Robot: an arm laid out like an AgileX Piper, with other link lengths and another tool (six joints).
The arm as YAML. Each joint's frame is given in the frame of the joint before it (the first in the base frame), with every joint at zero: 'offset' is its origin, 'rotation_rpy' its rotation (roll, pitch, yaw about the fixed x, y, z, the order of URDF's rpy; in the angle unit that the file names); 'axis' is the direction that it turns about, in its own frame. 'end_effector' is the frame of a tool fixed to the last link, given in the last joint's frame.
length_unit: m
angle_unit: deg
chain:
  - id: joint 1
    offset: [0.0, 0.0, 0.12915]
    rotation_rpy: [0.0, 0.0, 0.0]
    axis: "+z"
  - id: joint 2
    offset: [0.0, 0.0, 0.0]
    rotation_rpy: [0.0, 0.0, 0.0]
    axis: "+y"
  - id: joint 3
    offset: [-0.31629, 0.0, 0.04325]
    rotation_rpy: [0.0, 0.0, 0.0]
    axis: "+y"
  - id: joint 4
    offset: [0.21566, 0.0, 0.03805]
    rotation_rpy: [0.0, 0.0, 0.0]
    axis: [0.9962, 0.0, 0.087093]
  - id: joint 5
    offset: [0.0, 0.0, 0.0]
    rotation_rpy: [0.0, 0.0, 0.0]
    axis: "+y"
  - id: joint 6
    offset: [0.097, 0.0, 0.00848]
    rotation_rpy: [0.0, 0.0, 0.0]
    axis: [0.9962, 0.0, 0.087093]
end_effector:
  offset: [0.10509, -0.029, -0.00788]
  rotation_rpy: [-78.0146, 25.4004, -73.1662]
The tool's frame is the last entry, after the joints.
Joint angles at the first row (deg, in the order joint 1, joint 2, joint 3, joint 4, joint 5, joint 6):
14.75, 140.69, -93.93, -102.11, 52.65, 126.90
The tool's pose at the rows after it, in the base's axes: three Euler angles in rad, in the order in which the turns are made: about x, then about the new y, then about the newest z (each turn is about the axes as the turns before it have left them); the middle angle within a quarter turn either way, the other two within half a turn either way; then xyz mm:
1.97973, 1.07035, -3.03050, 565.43, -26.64, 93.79
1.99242, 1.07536, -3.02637, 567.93, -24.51, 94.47
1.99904, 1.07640, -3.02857, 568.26, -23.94, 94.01
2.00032, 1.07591, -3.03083, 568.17, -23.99, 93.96
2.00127, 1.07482, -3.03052, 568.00, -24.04, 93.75
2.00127, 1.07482, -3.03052, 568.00, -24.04, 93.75
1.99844, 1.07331, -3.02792, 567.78, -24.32, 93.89
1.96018, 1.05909, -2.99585, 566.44, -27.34, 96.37
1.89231, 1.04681, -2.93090, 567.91, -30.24, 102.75
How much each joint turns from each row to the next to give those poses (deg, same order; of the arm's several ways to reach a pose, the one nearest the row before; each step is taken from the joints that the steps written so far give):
-0.07, 0.48, -1.59, 0.61, -1.04, -0.96
0.00, 0.00, -0.79, 0.67, -0.76, -0.26
0.00, 0.00, -0.08, 0.16, -0.24, 0.00
0.00, 0.00, 0.00, 0.04, 0.00, -0.10
0.00, 0.00, 0.00, 0.10, 0.00, 0.00
0.00, 0.00, 0.00, 0.00, 0.00, 0.00
0.00, 0.00, 0.00, 0.04, 0.11, 0.00
0.00, 0.13, -0.31, 0.24, 1.29, -0.11
0.00, 0.34, -1.31, 0.04, 1.67, 0.00

